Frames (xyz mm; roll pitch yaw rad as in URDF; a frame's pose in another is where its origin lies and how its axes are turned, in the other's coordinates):
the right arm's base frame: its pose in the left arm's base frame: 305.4 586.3 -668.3 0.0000 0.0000 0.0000
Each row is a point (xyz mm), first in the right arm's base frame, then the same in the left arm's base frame.
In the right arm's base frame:
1: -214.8 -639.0 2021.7
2: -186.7 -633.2 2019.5
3: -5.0 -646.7 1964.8
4: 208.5 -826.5 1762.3
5: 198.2 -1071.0 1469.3
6: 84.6 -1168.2 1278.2
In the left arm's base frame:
1: 90.6 -52.7 1353.4
2: 118.7 -46.9 1351.2
3: 300.4 -60.4 1296.5
4: 513.9 -240.2 1094.0
5: 503.6 -484.7 801.0
6: 390.0 -581.9 609.9

